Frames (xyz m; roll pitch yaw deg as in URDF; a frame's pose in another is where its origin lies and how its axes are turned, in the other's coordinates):
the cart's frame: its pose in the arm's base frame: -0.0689 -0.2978 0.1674 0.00 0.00 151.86
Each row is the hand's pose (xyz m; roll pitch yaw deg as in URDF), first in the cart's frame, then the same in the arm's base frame.
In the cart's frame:
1: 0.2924 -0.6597 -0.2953 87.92 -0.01 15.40
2: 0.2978 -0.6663 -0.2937 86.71 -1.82 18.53
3: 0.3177 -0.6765 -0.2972 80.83 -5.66 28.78
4: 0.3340 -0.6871 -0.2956 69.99 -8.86 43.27
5: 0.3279 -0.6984 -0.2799 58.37 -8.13 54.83
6: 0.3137 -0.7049 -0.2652 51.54 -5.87 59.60
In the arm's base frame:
1: -0.0156 0.4218 -0.1279 87.92 -0.01 167.26
2: -0.0173 0.4302 -0.1263 86.71 -1.82 170.39
3: -0.0300 0.4486 -0.1298 80.83 -5.66 -179.36
4: -0.0394 0.4656 -0.1282 69.99 -8.86 -164.87
5: -0.0287 0.4727 -0.1125 58.37 -8.13 -153.31
6: -0.0131 0.4717 -0.0978 51.54 -5.87 -148.54

